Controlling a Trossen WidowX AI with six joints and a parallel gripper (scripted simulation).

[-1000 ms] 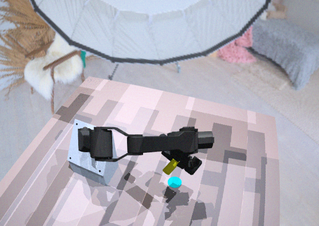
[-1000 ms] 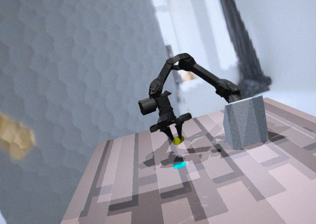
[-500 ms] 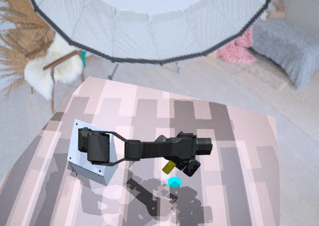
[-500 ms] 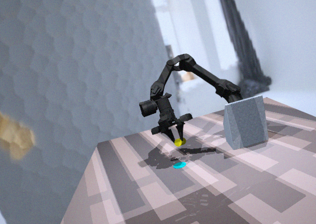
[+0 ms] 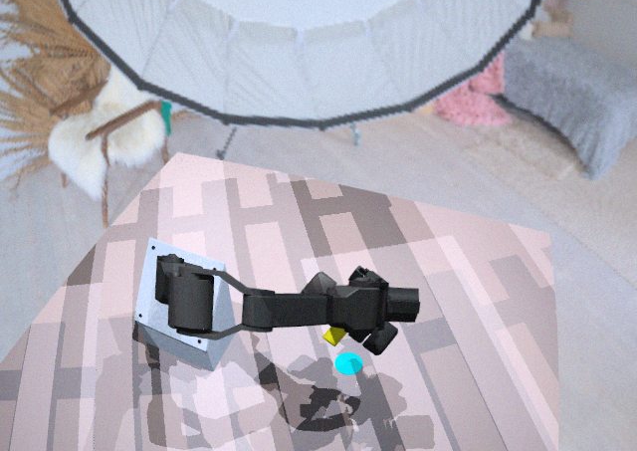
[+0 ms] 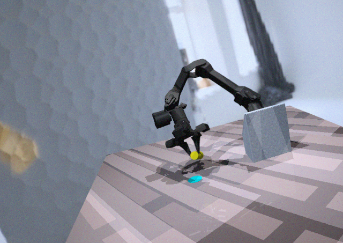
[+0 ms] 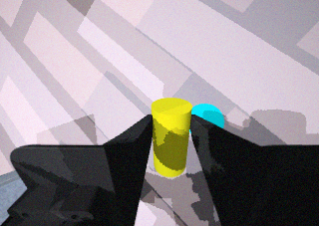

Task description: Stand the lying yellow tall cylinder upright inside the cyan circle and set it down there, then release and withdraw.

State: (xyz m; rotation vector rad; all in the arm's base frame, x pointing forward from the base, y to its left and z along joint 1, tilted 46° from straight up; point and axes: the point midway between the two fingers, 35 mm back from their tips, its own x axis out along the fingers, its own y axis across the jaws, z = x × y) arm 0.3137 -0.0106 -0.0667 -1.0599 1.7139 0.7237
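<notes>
The cyan circle is 20 mm ahead of my gripper tip, 30 mm to the right of it and 120 mm below it. From my gripper tip the other things lie so: yellow cylinder 10 mm behind, 20 mm to the right, 10 mm below.
</notes>
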